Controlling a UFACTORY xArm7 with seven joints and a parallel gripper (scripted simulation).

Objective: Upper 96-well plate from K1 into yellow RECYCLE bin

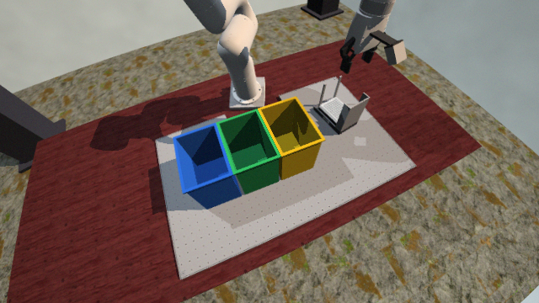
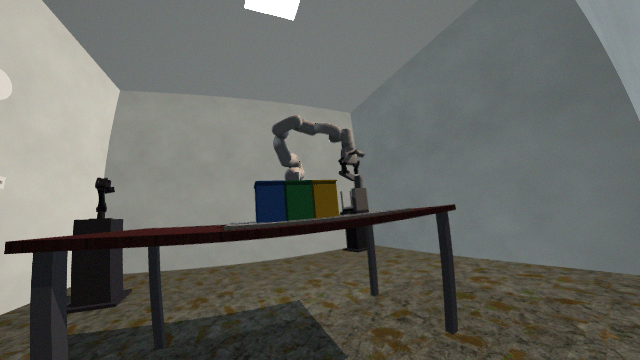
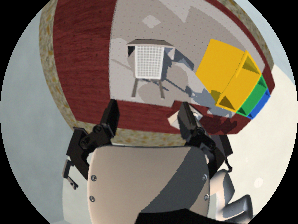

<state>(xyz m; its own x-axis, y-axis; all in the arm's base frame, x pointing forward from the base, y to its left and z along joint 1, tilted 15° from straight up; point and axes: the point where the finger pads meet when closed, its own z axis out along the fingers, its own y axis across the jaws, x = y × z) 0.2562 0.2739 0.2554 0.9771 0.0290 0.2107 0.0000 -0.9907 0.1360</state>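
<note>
The white 96-well plate is 220 mm below my hand. From my hand the other things lie so: dark plate 230 mm below; grey side wall 170 mm below, 70 mm ahead; yellow bin 260 mm to the right, 170 mm below, 30 mm ahead.
</note>
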